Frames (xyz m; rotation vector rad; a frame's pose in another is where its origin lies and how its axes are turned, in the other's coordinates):
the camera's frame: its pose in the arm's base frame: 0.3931 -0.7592 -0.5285 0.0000 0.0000 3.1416
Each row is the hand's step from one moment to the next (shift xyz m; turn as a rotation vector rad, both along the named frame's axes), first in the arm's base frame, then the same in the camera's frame.
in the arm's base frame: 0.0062 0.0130 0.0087 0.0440 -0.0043 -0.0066
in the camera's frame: -0.0062 -0.0130 0.0087 -0.0440 0.0043 -0.0066
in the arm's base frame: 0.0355 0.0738 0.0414 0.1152 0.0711 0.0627
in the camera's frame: -0.0355 -0.0738 0.0414 -0.1152 -0.0711 0.0627
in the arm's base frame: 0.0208 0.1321 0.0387 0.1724 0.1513 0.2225
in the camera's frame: -0.0208 -0.1321 0.0387 -0.1724 -0.1513 0.2225
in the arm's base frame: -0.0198 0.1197 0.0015 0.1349 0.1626 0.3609
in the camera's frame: 0.0198 -0.1197 0.0015 -0.1349 -0.1626 0.3609
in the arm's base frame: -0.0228 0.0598 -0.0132 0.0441 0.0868 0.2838
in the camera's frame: 0.0228 -0.0598 -0.0132 -0.0441 -0.0868 0.2838
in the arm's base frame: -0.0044 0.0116 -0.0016 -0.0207 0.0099 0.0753
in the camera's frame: 0.0044 -0.0116 -0.0016 0.0207 -0.0099 0.0753
